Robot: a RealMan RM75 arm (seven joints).
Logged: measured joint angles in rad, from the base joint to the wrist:
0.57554, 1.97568, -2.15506, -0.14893, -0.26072, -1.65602, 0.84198
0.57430, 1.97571, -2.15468, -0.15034, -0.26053, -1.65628, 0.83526
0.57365, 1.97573, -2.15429, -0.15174, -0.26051, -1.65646, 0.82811
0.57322, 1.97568, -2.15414, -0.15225, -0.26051, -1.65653, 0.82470
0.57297, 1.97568, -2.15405, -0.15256, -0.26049, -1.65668, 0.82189
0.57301, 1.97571, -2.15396, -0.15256, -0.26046, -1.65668, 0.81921
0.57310, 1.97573, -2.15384, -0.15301, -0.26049, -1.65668, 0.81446
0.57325, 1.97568, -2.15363, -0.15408, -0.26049, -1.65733, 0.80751
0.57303, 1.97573, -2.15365, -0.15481, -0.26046, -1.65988, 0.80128
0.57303, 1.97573, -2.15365, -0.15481, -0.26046, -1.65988, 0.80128
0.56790, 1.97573, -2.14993, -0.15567, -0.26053, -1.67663, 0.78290
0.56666, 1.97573, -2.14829, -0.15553, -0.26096, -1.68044, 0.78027
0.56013, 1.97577, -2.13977, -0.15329, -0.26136, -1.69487, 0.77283
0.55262, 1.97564, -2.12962, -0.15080, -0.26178, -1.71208, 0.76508
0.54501, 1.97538, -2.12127, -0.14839, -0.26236, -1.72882, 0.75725
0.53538, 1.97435, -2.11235, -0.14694, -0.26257, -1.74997, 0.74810
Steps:
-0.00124, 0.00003, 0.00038, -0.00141, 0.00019, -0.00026, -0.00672
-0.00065, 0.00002, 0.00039, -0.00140, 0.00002, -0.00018, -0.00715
-0.00043, -0.00005, 0.00015, -0.00051, 0.00000, -0.00007, -0.00341
-0.00025, 0.00000, 0.00009, -0.00031, 0.00002, -0.00015, -0.00281
0.00004, 0.00003, 0.00009, 0.00000, 0.00003, 0.00000, -0.00268
0.00009, 0.00002, 0.00012, -0.00045, -0.00003, 0.00000, -0.00475
0.00015, -0.00005, 0.00021, -0.00107, 0.00000, -0.00065, -0.00695
-0.00022, 0.00005, -0.00002, -0.00073, 0.00003, -0.00255, -0.00623
0.00000, 0.00000, 0.00000, 0.00000, 0.00000, 0.00000, 0.00000
-0.00513, 0.00000, 0.00372, -0.00086, -0.00007, -0.01675, -0.01838
-0.00124, 0.00000, 0.00164, 0.00014, -0.00043, -0.00381, -0.00263
-0.00653, 0.00004, 0.00852, 0.00224, -0.00040, -0.01443, -0.00744
-0.00751, -0.00013, 0.01015, 0.00249, -0.00042, -0.01721, -0.00775
-0.00761, -0.00026, 0.00835, 0.00241, -0.00058, -0.01674, -0.00783
-0.00963, -0.00103, 0.00892, 0.00145, -0.00021, -0.02115, -0.00915

